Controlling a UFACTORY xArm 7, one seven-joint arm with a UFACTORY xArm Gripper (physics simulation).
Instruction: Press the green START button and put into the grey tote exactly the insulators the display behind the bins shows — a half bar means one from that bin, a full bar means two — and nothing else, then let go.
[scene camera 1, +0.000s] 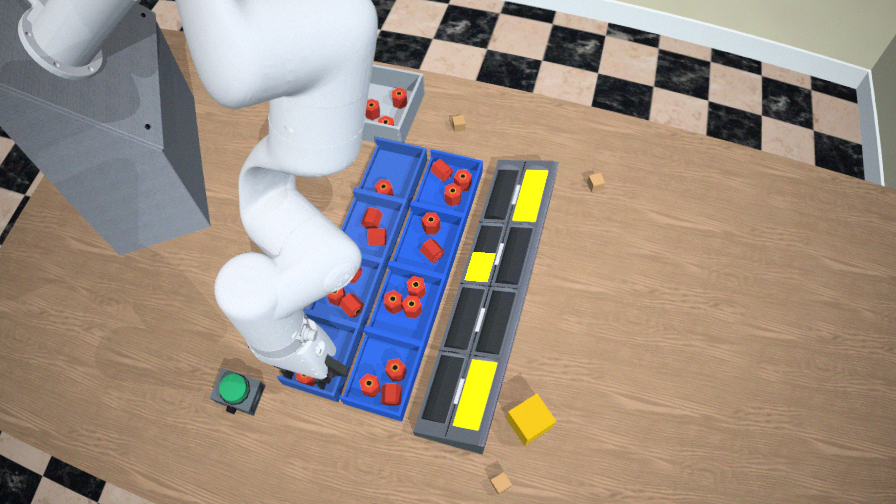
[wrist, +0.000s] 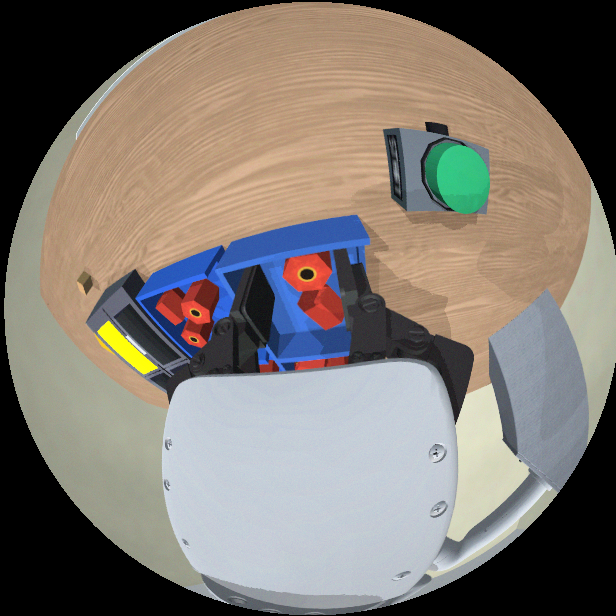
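Note:
My gripper (scene camera 1: 311, 376) is low in the nearest compartment of the left blue bin row (scene camera 1: 350, 275). In the wrist view its fingers (wrist: 304, 293) are open, and two red insulators (wrist: 313, 290) lie between them, not gripped. The right bin row (scene camera 1: 416, 282) holds several red insulators. The display (scene camera 1: 488, 300) shows a full yellow bar at the far right (scene camera 1: 529, 194), a half bar in the second row left (scene camera 1: 480, 266), and a full bar at the near right (scene camera 1: 474, 394). The grey tote (scene camera 1: 391, 103) holds three insulators. The green START button (scene camera 1: 233, 388) sits left of the gripper and also shows in the wrist view (wrist: 456, 178).
A yellow block (scene camera 1: 530, 418) lies beside the display's near end. Small tan cubes lie at the far side (scene camera 1: 458, 122), to the right (scene camera 1: 596, 181), and near the front (scene camera 1: 500, 482). The grey arm pedestal (scene camera 1: 106, 125) stands at the left.

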